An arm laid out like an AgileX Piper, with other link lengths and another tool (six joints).
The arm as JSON. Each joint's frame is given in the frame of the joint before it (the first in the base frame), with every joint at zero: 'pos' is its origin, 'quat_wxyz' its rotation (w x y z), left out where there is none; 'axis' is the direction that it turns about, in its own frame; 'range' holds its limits. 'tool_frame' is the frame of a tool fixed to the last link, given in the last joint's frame.
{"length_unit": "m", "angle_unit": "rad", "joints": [
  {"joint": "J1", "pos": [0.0, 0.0, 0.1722], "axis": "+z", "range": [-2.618, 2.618]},
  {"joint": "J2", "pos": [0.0, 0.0, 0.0], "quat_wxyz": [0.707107, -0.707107, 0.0, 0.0], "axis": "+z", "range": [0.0, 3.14]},
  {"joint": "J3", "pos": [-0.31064, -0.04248, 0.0], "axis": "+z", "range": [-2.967, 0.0]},
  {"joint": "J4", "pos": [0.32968, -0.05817, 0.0], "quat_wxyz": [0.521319, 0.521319, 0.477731, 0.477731], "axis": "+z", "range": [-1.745, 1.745]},
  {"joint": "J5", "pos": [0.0, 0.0, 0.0], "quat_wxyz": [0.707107, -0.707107, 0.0, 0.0], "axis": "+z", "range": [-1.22, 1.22]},
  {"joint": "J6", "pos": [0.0, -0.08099, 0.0], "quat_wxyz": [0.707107, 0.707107, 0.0, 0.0], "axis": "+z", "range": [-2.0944, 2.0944]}
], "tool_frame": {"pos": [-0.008, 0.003, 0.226], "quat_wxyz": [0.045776, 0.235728, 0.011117, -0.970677]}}
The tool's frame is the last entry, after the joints.
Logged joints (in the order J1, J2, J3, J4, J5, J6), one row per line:
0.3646, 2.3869, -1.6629, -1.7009, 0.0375, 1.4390
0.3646, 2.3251, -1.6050, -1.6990, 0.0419, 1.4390
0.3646, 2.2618, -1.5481, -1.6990, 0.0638, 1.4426
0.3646, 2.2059, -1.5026, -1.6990, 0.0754, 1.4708
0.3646, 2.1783, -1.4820, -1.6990, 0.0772, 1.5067
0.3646, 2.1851, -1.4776, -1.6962, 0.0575, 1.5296
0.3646, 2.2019, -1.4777, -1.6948, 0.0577, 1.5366
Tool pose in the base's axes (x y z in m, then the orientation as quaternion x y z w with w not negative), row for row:
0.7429, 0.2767, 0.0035, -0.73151, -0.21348, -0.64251, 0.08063
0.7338, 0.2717, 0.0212, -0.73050, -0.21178, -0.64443, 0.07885
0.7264, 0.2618, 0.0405, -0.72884, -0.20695, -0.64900, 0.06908
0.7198, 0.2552, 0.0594, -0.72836, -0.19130, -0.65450, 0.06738
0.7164, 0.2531, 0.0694, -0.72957, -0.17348, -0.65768, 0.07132
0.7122, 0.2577, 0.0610, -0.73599, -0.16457, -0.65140, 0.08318
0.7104, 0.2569, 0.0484, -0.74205, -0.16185, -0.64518, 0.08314
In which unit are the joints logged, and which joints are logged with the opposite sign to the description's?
The joints are logged in radians. Opposite sign: none.
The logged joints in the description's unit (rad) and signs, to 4 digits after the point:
0.3646, 2.3869, -1.6629, -1.7009, 0.0375, 1.4390
0.3646, 2.3251, -1.6050, -1.6990, 0.0419, 1.4390
0.3646, 2.2618, -1.5481, -1.6990, 0.0638, 1.4426
0.3646, 2.2059, -1.5026, -1.6990, 0.0754, 1.4708
0.3646, 2.1783, -1.4820, -1.6990, 0.0772, 1.5067
0.3646, 2.1851, -1.4776, -1.6962, 0.0575, 1.5296
0.3646, 2.2019, -1.4777, -1.6948, 0.0577, 1.5366

